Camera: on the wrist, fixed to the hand. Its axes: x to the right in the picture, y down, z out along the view.
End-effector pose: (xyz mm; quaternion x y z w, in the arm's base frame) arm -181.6 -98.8 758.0 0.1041 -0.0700 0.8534 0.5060
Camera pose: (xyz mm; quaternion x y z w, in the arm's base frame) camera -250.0 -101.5 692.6 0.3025 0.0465 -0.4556 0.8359
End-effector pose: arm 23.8 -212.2 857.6 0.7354 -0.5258 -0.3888 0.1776
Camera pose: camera 39.3 -258.7 938.7 -0.4821 -0.6121 0.3221 0.5378
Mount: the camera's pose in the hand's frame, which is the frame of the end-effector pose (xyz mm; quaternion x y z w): 13.4 62.3 -70.1 0.0738 -0.2235 -0.9699 0.0624
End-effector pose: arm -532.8 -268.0 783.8 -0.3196 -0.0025 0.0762 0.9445
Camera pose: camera -524.7 -259.5 689.8 0.0692 -0.5156 -0.8397 0.1559
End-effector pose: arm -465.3 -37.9 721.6 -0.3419 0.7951 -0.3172 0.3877
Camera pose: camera -548.5 3.5 703.2 0.8348 0.3921 0.3781 0.0805
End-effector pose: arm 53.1 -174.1 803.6 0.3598 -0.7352 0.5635 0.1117
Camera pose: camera -14.2 -109.2 788.5 0.8697 0.3197 -0.0993 0.3626
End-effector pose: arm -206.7 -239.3 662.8 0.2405 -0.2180 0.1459 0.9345
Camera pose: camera -195.0 -148.6 637.9 0.3280 0.0216 -0.9350 0.1334
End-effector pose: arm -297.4 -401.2 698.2 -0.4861 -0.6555 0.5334 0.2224
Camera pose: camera -221.4 -358.2 661.4 0.7411 -0.5227 -0.0254 0.4206
